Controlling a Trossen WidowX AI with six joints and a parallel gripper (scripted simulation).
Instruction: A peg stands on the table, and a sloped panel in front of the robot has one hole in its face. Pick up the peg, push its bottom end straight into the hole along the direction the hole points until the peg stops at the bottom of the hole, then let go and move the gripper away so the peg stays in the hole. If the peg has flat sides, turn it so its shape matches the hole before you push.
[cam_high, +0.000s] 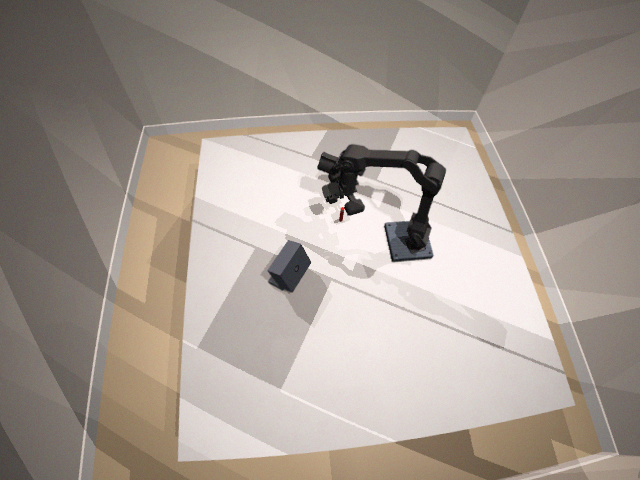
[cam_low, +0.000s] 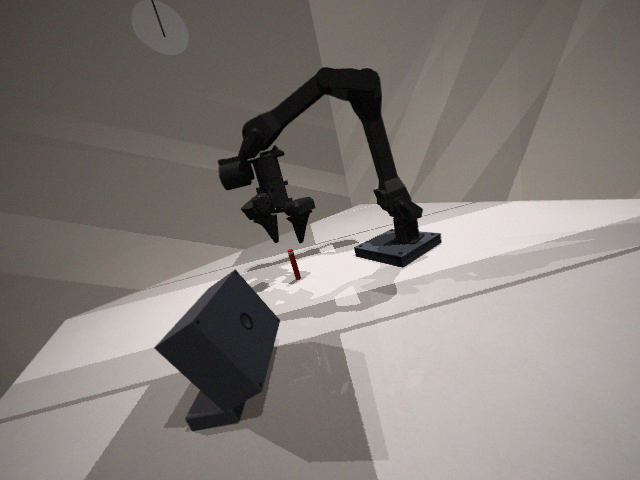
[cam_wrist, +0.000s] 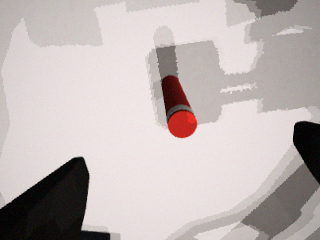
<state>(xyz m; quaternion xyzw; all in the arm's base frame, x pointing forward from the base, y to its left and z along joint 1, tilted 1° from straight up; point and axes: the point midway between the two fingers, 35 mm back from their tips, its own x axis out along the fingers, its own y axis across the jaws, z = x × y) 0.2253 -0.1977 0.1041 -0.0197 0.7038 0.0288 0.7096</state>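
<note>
Now: the red peg 4 cm below my gripper tip. Round my gripper tip: sloped panel: 25 cm ahead, 17 cm to the left, 2 cm below.
</note>
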